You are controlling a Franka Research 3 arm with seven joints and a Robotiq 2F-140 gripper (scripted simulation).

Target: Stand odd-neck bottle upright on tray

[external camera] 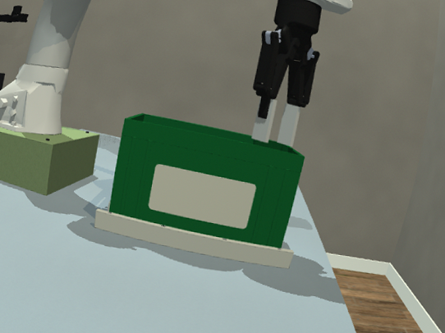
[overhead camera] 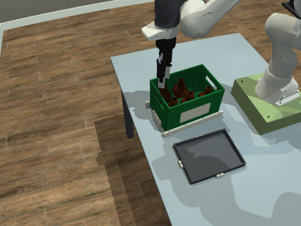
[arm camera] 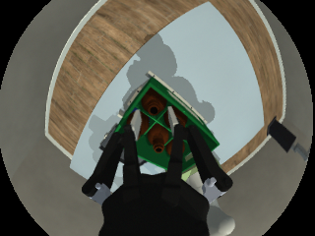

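Now: hand 9 cm past the bottle, 1 cm to the left of it and 12 cm above it. Also, from my hand: dark tray (12 cm behind, 30 cm to the left, 20 cm below); then green crate (10 cm behind, 3 cm to the left, 13 cm below).
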